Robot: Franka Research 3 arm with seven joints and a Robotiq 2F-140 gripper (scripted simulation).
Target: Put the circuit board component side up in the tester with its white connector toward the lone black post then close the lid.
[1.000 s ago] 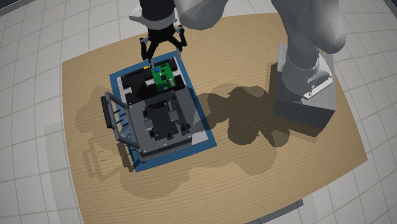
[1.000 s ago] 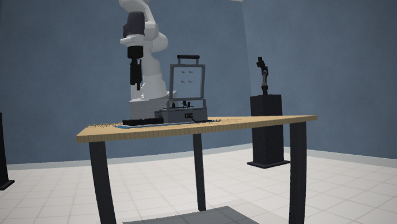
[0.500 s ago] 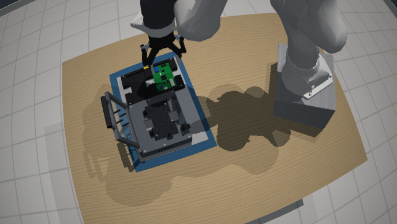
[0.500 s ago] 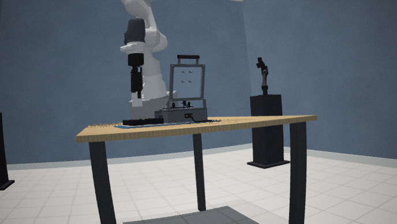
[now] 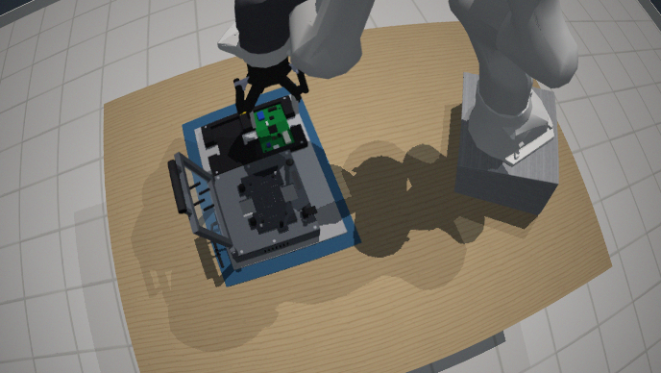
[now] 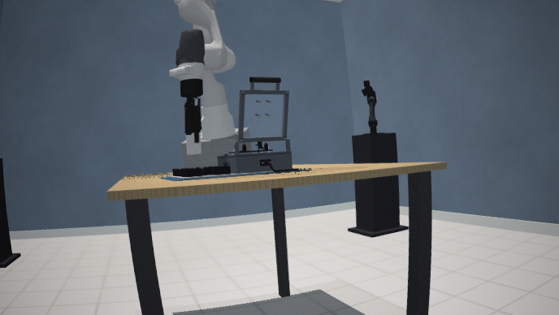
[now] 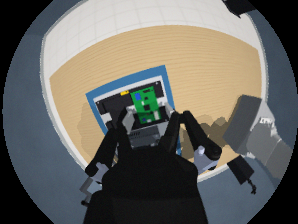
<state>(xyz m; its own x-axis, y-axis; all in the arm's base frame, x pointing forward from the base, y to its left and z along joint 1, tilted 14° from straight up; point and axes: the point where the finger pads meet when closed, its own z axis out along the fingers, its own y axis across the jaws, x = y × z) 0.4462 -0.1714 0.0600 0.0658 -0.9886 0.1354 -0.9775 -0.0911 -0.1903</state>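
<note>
My hand is 8 cm above the green circuit board and 1 cm short of it. Also, from my hand: black post (23 cm to the left, 2 cm behind, 1 cm below); then see-through lid (19 cm to the left, 17 cm ahead, 9 cm above).
</note>
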